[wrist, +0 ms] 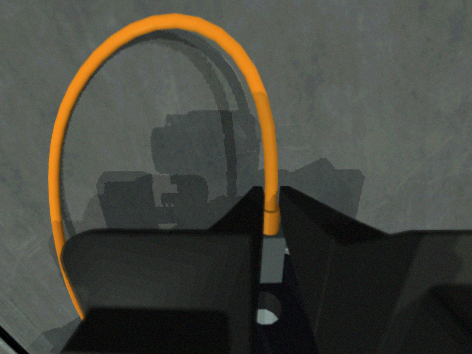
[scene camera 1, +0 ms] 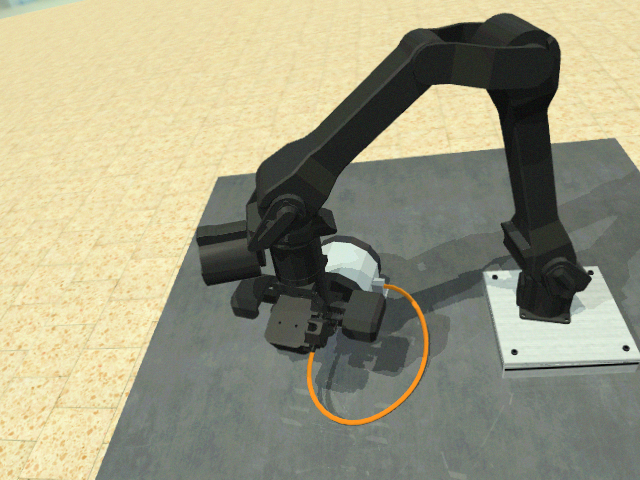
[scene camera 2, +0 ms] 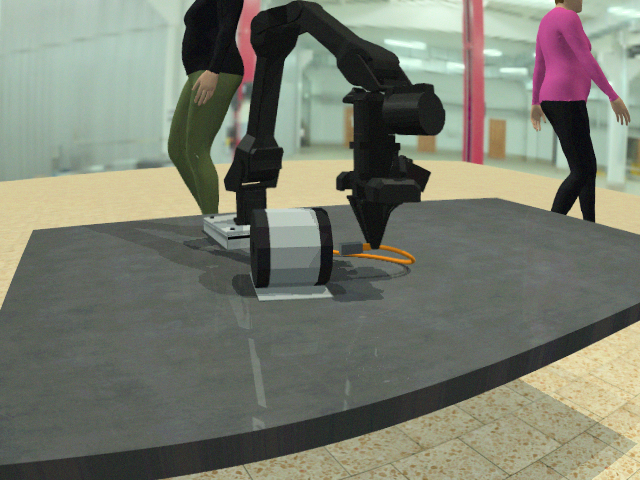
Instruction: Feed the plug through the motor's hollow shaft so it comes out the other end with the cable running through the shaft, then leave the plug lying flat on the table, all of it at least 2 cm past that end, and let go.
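Where they show: gripper, fingertip midpoint: (wrist: 270,195) (scene camera 2: 373,248); arm's base at its link origin: (scene camera 1: 543,304).
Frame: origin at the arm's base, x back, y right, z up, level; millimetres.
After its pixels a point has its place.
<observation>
The motor (scene camera 1: 351,258) @(x -265, y -6, z 67 mm) (scene camera 2: 294,248) @(x -337, y -7, z 33 mm), a white drum with black ends, lies on its side on a pale base. Its shaft opening is not clearly visible. The small grey plug (scene camera 2: 351,248) @(x -298, y -93, z 20 mm) (wrist: 272,260) @(x -292, y -95, z 25 mm) is held roughly level above the table, apart from the motor's right end in scene camera 2. My gripper (scene camera 2: 376,245) @(x -292, y -127, z 17 mm) (wrist: 270,195) @(x -292, y -127, z 17 mm) is shut on the orange cable (scene camera 1: 427,335) @(x -151, y -69, z -9 mm) (scene camera 2: 398,250) @(x -293, y -165, z 12 mm) (wrist: 175,21) @(x -252, y -207, z -15 mm), right behind the plug. The gripper hides the plug in scene camera 1. The cable loops round to a small grey block (scene camera 1: 378,283) @(x -227, y -16, z 29 mm) at the motor's side.
The arm's silver base plate (scene camera 1: 604,330) @(x 74, y -36, z 0 mm) (scene camera 2: 222,235) @(x -57, y 60, z -11 mm) is bolted to the dark table (scene camera 1: 465,439) @(x -89, y -200, z -31 mm) (scene camera 2: 180,387) @(x -554, y 143, z -31 mm). The table's edge runs past the motor on the left in scene camera 1. Two people stand beyond the table in scene camera 2.
</observation>
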